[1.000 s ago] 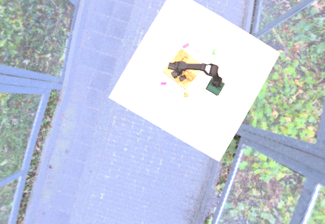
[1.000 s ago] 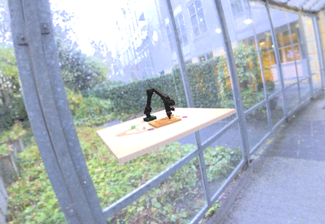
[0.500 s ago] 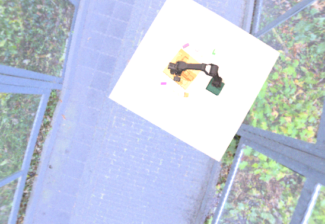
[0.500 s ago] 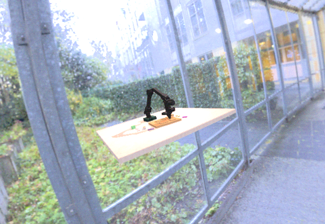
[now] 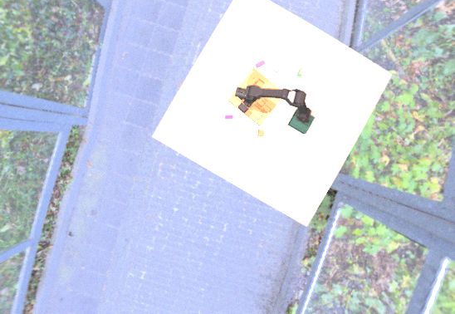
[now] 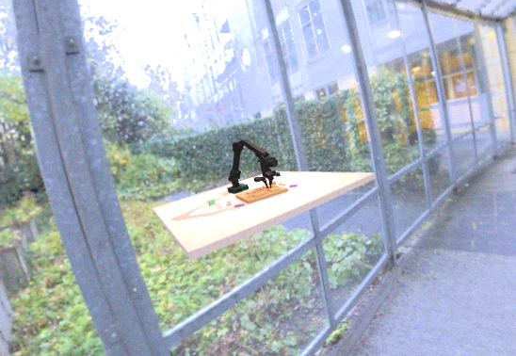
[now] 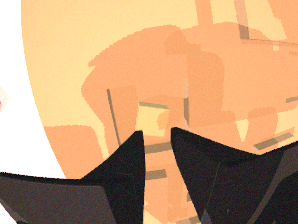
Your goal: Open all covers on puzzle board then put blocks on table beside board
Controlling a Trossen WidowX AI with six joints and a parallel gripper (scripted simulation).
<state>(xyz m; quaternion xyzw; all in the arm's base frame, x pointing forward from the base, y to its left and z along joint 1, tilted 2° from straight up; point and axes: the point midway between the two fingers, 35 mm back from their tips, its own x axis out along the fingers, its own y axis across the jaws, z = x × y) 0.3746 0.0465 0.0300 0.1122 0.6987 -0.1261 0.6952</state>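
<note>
My gripper tip is 2 cm past the puzzle board, 5 cm to the left of it and 1 cm above it. The rest, counted from my gripper tip: lilac block 4 cm ahead, 29 cm to the right, 2 cm below; then green block 25 cm behind, 35 cm to the right, 1 cm below; then pink block 9 cm ahead, 15 cm to the left, 2 cm below.
</note>
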